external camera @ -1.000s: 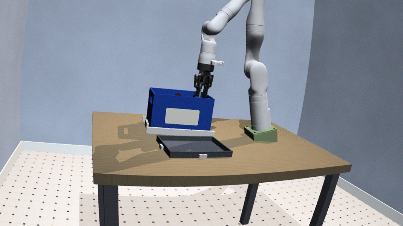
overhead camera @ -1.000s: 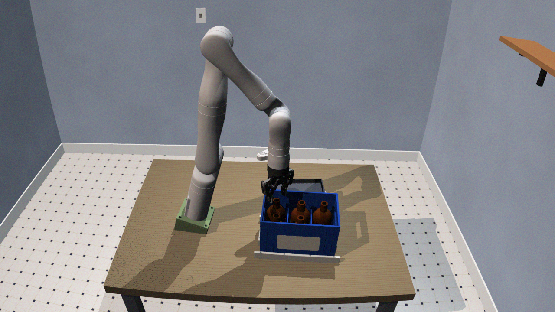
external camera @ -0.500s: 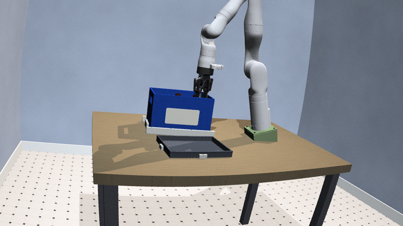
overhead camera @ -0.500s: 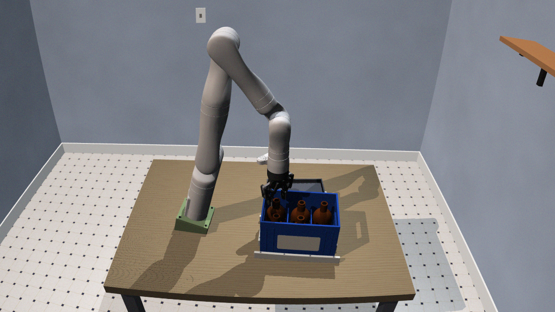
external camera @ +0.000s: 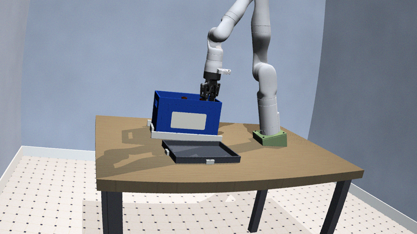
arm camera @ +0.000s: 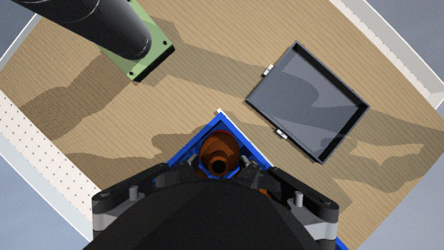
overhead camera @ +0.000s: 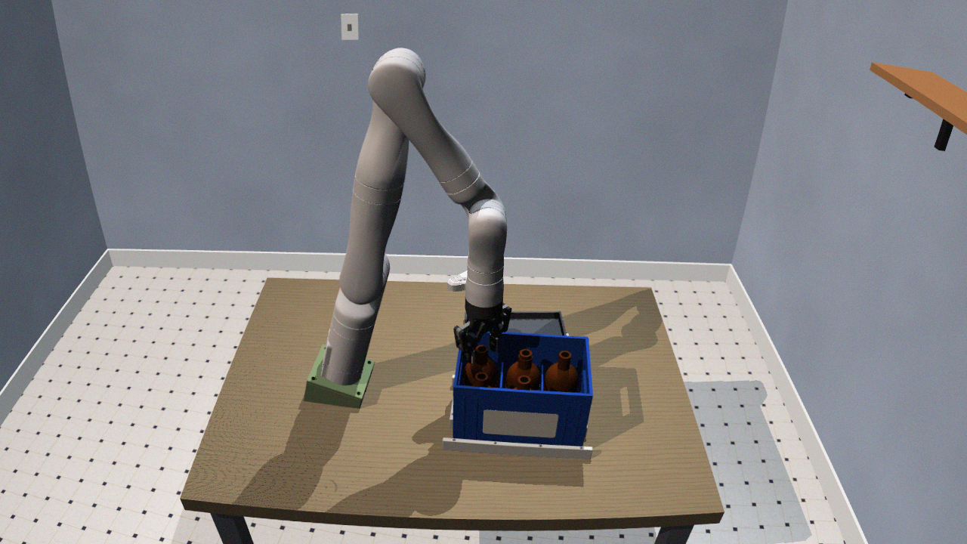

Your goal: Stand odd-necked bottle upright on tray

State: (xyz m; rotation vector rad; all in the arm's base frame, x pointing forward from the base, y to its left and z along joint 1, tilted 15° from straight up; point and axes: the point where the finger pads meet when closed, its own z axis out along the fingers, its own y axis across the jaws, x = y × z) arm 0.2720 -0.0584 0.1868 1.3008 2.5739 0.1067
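The blue crate lies 8 cm ahead of my hand, 6 cm to the right of it and 7 cm below it. Also, from my hand: dark grey tray 11 cm ahead, 22 cm to the left, 15 cm below.
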